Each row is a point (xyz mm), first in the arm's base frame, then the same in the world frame.
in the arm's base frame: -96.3 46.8 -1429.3
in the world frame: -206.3 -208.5 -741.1
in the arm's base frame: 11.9 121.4 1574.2
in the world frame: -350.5 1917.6 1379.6
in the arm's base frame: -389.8 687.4 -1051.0
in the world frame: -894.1 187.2 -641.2
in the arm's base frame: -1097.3 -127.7 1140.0
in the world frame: -902.4 881.6 1700.4
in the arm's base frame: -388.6 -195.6 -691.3
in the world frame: -269.4 10.3 57.1
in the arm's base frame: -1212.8 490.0 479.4
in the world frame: -1395.4 664.5 964.9
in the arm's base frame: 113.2 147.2 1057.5
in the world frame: -272.0 1637.7 939.8
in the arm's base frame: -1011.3 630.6 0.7
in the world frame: -1334.3 521.3 449.8
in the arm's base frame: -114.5 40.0 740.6
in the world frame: -332.0 1244.4 865.8
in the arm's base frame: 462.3 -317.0 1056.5
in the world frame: 304.7 1612.3 1004.6
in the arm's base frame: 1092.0 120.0 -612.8
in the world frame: 507.0 1046.6 -731.3
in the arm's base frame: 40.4 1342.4 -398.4
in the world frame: -1113.4 1182.2 -684.4
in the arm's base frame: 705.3 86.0 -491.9
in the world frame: 261.2 894.5 -445.3
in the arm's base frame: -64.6 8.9 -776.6
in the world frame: -192.6 232.4 -257.4
